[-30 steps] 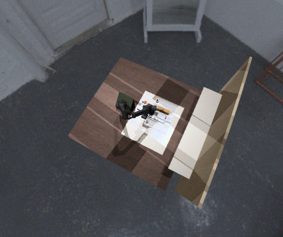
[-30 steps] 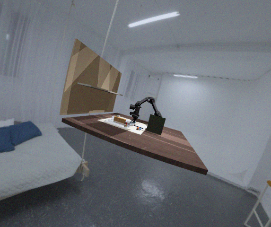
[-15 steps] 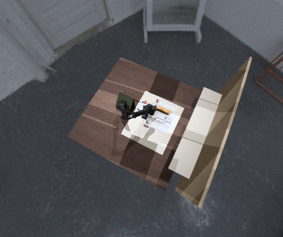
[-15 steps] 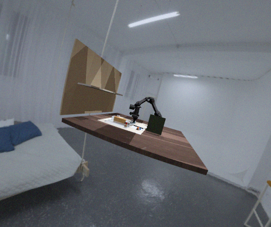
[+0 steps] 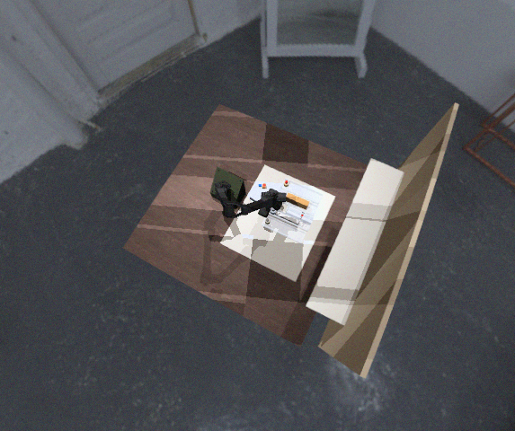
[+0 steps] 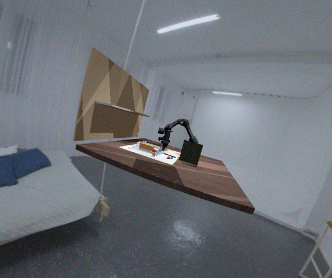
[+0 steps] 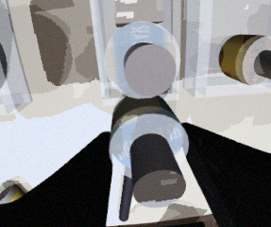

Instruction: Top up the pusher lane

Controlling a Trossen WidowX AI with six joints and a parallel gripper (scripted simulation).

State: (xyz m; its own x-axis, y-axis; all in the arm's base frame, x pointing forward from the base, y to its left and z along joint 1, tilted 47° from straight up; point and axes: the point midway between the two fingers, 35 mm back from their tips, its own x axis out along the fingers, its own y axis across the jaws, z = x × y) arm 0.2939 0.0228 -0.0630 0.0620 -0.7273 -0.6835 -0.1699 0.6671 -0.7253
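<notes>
The thin black stick is 8 cm behind my gripper tip and 5 cm below it. The rest, counted from my gripper tip: white lane fixture 17 cm ahead, 5 cm to the left, 3 cm below; then white shelf 54 cm ahead, 32 cm above, 4 cm to the left.
</notes>
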